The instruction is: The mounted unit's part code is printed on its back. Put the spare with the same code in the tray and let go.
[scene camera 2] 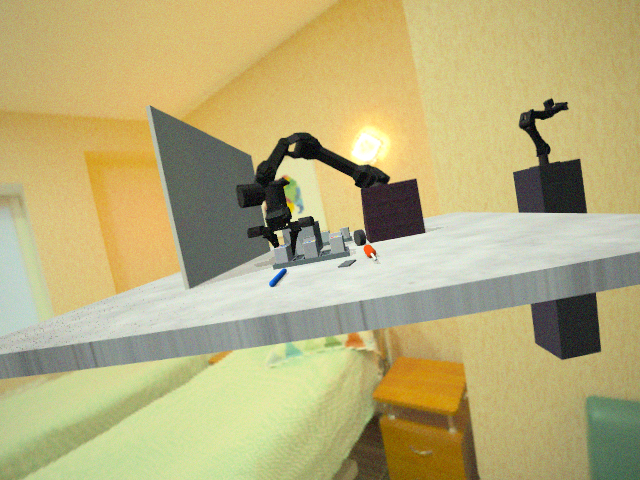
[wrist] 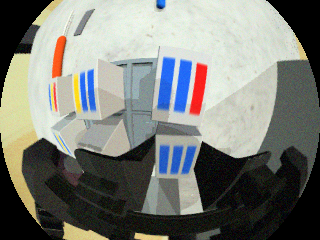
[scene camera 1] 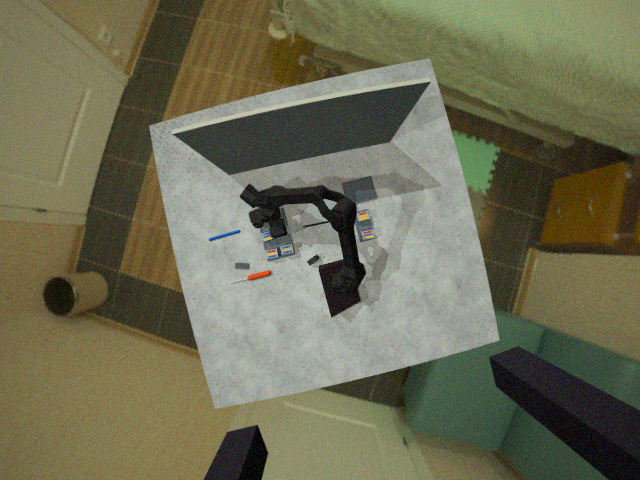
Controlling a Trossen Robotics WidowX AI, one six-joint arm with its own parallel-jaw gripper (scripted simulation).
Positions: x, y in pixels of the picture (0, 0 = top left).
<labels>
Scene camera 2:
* gripper: 287, 256
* grey panel: 199, 173
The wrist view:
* gripper: 173, 138
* grey rack: 139, 74
</labels>
